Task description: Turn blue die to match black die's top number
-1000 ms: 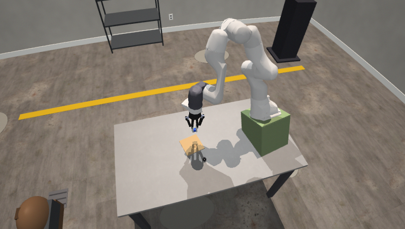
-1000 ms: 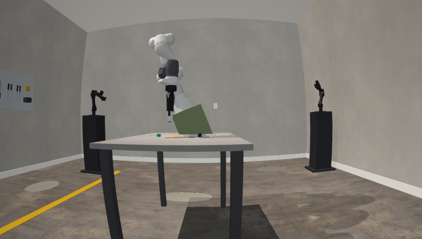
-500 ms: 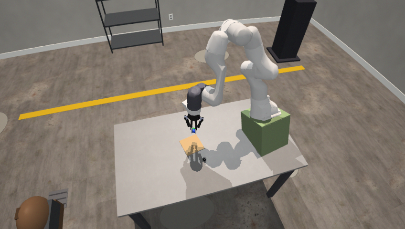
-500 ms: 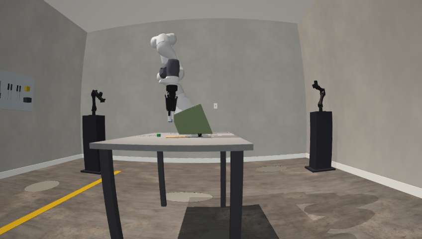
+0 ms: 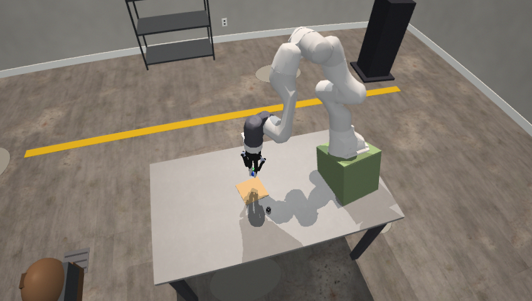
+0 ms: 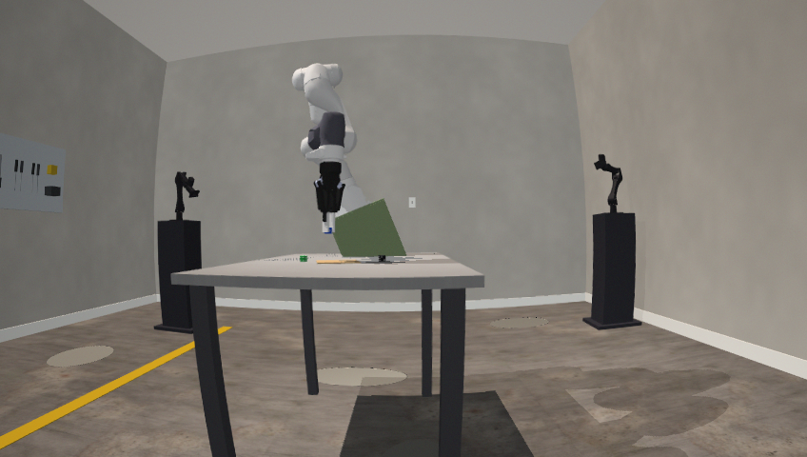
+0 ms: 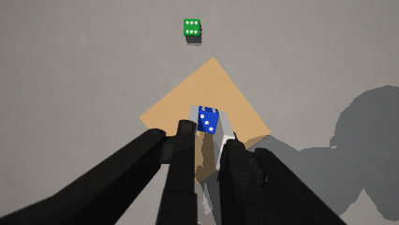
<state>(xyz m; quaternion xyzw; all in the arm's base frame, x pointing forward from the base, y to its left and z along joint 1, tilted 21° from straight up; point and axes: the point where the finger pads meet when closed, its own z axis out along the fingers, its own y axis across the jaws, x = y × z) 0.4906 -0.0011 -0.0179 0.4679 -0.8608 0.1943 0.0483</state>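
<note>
Right now the mat is 1 cm ahead of my hand, 3 cm to the left of it and 13 cm below it. Also, from my hand: green die: 2 cm behind, 10 cm to the right, 12 cm below; then black die: 5 cm behind, 17 cm to the left, 12 cm below; then blue die: 3 cm below.
</note>
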